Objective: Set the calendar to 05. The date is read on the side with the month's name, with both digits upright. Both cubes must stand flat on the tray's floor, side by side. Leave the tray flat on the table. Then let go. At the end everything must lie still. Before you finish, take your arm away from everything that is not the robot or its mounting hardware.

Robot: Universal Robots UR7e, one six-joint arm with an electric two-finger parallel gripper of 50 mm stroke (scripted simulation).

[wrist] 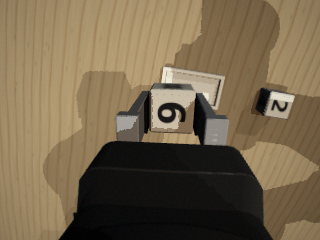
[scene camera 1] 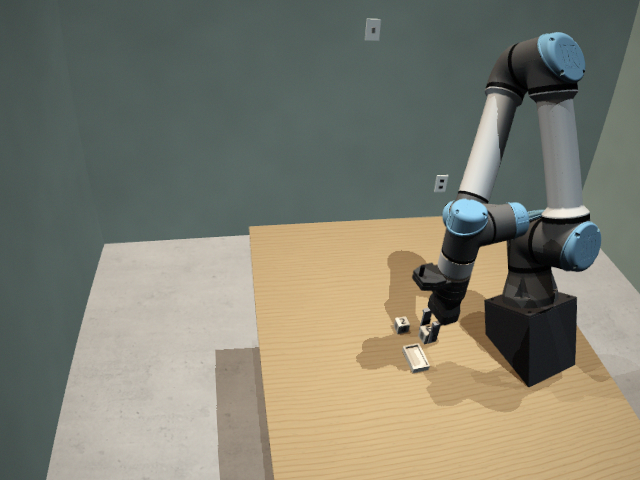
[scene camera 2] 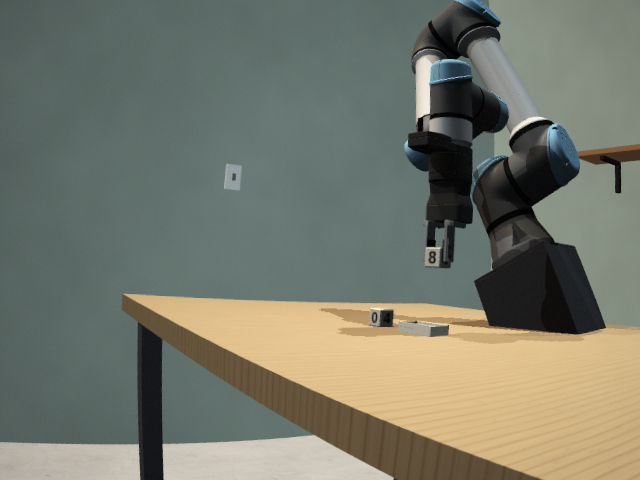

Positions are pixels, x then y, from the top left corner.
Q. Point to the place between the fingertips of my gripper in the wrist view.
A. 171, 105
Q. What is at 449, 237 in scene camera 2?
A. My gripper.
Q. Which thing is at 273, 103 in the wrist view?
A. A number cube.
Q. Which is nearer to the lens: the number cube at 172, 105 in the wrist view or the small calendar tray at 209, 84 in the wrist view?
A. The number cube.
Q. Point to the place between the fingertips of my gripper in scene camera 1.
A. At 427, 335
